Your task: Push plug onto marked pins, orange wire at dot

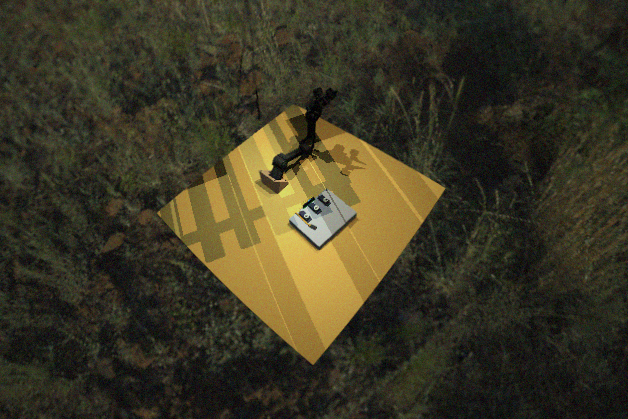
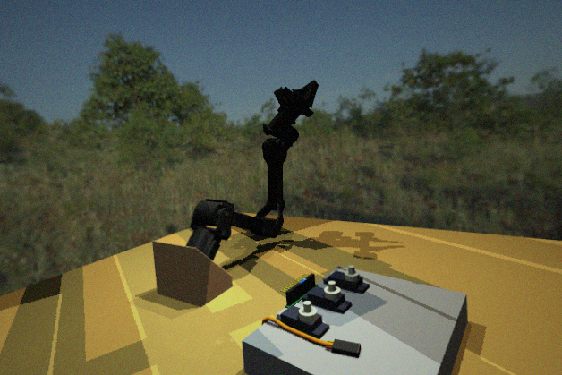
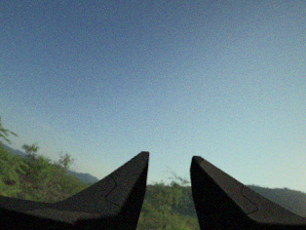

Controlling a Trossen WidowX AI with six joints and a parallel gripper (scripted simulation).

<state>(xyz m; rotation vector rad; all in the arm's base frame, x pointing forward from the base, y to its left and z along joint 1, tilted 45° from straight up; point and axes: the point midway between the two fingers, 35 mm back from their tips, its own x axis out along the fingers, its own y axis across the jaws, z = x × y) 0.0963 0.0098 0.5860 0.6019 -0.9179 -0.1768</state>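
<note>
Now: the dark strip 10 cm ahead of my gripper tip, 46 cm to the right of it and 44 cm below it. From my gripper tip the other things lie so: servo: 15 cm ahead, 47 cm to the right, 45 cm below; then grey printed holder: 26 cm ahead, 49 cm to the right, 48 cm below.
</note>
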